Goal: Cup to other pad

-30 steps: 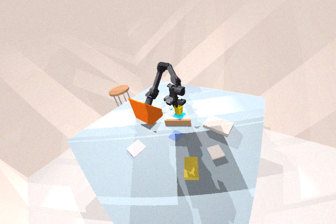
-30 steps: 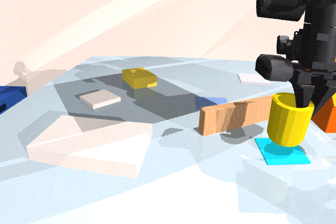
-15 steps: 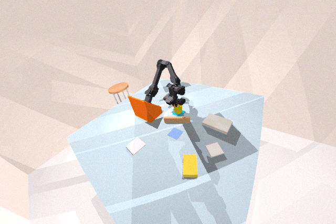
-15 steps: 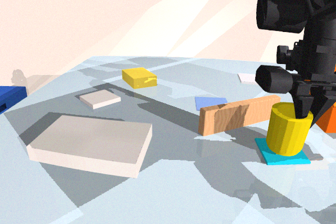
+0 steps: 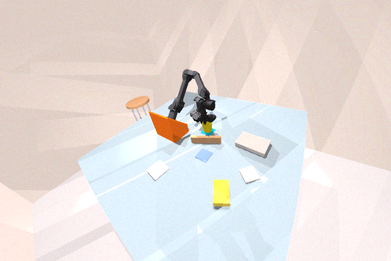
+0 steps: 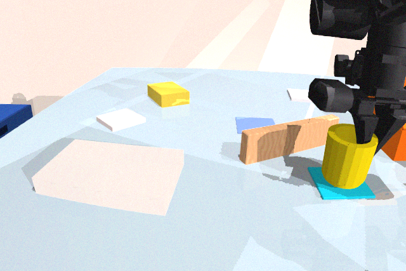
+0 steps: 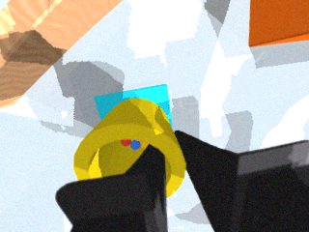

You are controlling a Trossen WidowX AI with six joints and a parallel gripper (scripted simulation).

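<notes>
Now: the yellow cup 2 cm ahead of my gripper tip. From my gripper tip the other things lie so: cyan pad 3 cm ahead, 5 cm below; red marble 4 cm ahead, 1 cm to the left, 2 cm below; blue marble 3 cm ahead, 2 cm to the left, 2 cm below.
</notes>
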